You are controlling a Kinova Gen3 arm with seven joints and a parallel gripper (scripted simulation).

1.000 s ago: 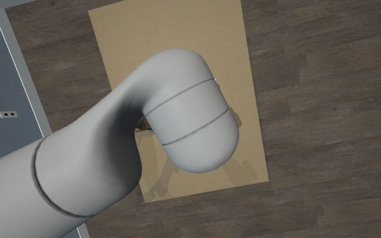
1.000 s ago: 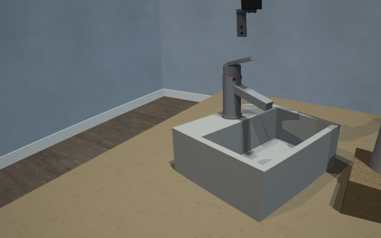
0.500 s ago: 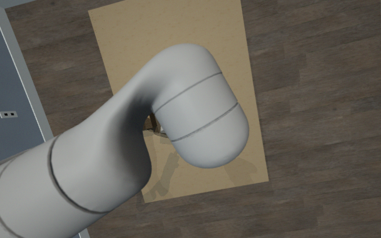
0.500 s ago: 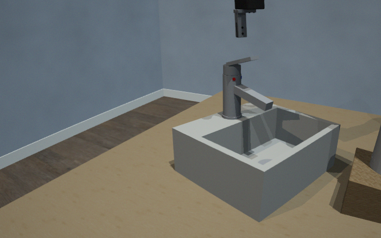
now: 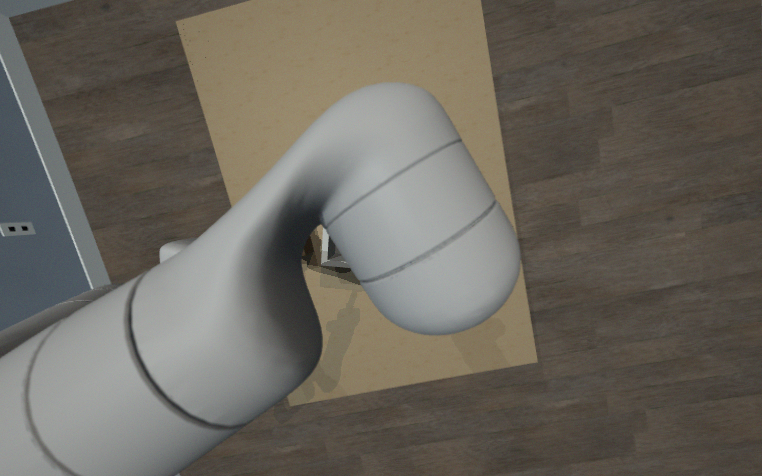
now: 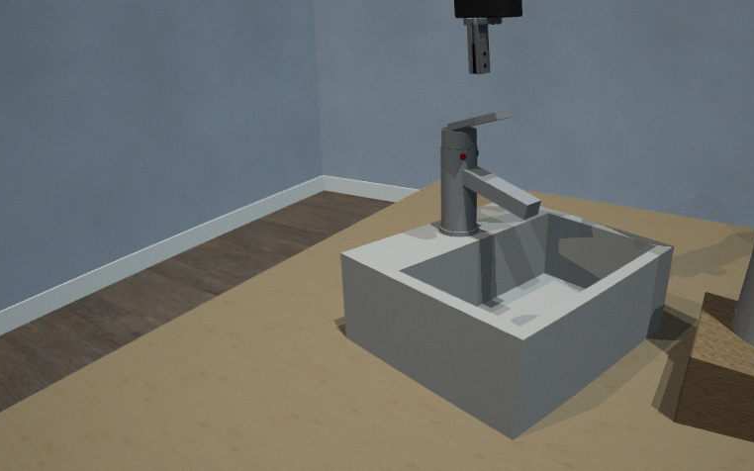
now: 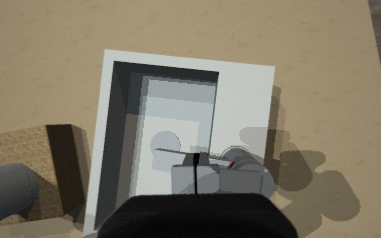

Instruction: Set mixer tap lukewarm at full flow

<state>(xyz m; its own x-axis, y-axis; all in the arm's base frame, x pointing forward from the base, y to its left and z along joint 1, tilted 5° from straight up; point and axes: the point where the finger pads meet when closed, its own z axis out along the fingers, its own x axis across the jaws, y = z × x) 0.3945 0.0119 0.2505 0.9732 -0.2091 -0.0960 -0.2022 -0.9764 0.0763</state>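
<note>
My hand is 8 cm above the flat lever, 4 cm to the left of it and 1 cm short of it. Also, from my hand: grey square sink (32 cm below, 6 cm behind, 1 cm to the right); then grey mixer tap (13 cm below, 4 cm to the right, 3 cm ahead).
</note>
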